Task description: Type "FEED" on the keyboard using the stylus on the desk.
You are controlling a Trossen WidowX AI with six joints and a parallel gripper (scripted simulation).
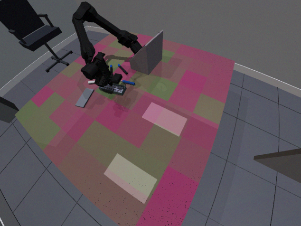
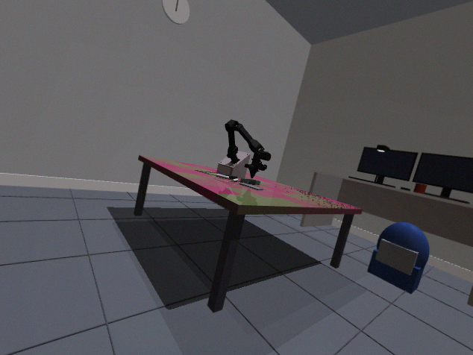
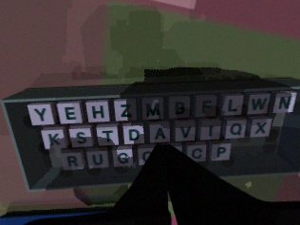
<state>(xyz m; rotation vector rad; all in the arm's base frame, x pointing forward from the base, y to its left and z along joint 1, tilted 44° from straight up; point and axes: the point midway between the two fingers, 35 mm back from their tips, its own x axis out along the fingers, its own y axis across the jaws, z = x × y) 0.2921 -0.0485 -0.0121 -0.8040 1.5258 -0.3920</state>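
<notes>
The blue stylus is 9 cm behind my gripper tip, 3 cm to the left of it and 3 cm below it. Round my gripper tip: grey slab: 16 cm ahead, 14 cm to the right, 4 cm below.
</notes>
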